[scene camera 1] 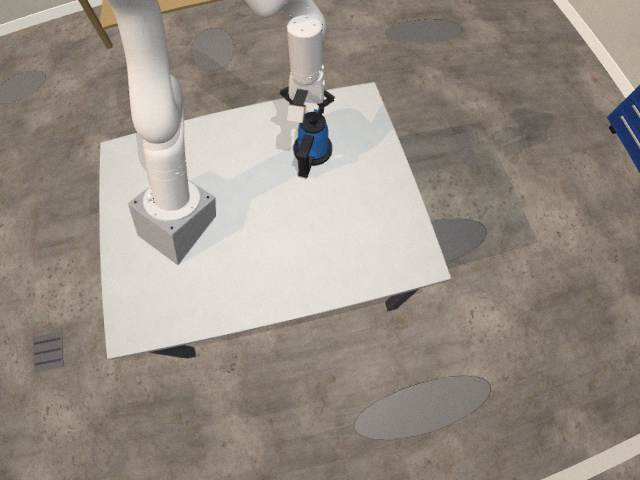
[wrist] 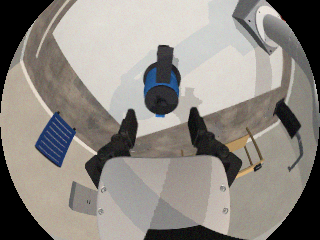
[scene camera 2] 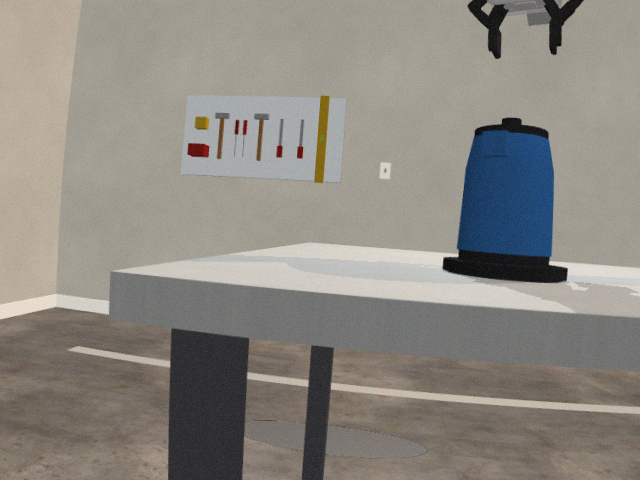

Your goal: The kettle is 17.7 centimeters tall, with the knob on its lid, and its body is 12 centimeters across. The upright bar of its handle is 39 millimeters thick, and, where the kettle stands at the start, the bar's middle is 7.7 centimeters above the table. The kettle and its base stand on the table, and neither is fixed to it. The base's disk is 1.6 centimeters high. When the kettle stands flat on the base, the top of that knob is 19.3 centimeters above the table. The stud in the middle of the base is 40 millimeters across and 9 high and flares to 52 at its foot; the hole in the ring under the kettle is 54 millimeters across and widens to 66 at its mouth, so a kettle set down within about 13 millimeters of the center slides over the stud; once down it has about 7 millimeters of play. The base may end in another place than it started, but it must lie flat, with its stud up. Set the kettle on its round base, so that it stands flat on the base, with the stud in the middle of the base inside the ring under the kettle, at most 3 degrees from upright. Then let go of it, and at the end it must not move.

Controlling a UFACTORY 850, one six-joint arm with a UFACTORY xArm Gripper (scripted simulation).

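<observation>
The wrist view has my gripper in it, and I can see that gripper elsewhere too, along with a blue kettle and a black round base.
</observation>
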